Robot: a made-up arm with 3 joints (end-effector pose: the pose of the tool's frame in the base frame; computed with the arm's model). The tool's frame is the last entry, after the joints.
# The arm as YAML. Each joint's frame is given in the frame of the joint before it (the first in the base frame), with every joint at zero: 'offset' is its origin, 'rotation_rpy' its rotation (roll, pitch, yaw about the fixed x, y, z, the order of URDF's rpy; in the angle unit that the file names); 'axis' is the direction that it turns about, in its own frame. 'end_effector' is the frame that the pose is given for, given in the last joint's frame.
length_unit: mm
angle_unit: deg
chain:
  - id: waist
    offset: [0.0, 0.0, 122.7]
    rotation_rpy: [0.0, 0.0, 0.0]
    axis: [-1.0, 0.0, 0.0]
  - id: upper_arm
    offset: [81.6, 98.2, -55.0]
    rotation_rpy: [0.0, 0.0, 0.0]
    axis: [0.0, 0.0, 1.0]
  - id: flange
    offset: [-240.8, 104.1, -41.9]
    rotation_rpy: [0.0, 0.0, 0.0]
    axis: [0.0, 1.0, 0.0]
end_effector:
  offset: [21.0, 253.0, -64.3]
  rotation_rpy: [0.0, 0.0, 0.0]
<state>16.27 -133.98 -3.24</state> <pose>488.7 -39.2 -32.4 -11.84 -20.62 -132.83</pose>
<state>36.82 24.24 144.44</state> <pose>-334.3 208.2 -104.1 -45.00 143.18 -36.95</pose>
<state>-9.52 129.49 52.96</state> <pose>-16.3 -314.6 -84.6 -53.31 17.63 118.45</pose>
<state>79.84 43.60 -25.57</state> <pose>-305.2 -104.2 -122.5 -64.93 9.38 51.34</pose>
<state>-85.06 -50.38 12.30</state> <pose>207.5 207.2 612.8 84.14 46.87 -32.29</pose>
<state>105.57 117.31 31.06</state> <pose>-118.2 -78.2 448.7 -89.93 123.75 64.72</pose>
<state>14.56 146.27 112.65</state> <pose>139.7 -381.1 127.1 -140.66 53.24 86.05</pose>
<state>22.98 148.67 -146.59</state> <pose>86.3 -309.5 219.6 137.88 -30.78 50.09</pose>
